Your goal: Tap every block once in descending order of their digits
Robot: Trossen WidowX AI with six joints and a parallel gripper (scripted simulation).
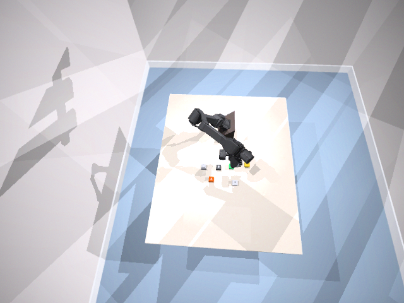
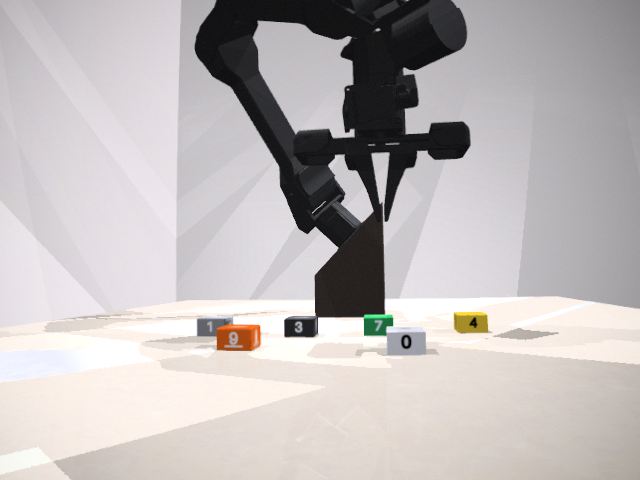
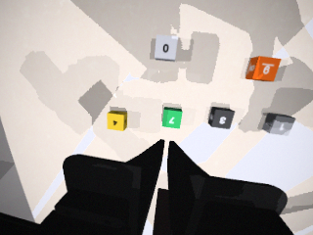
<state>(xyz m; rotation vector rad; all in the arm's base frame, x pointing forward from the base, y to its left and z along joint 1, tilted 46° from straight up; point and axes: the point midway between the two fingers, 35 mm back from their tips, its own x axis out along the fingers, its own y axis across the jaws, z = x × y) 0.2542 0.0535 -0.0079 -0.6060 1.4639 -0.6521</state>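
The yellow 4 block is 110 mm below my gripper tip, 100 mm to the left of it and 30 mm behind it. From my gripper tip the other things lie so: white 0 block (110 mm below, 100 mm ahead, 10 mm to the left); then green 7 block (110 mm below, 10 mm to the right, 10 mm behind); then black 3 block (110 mm below, 90 mm to the right).
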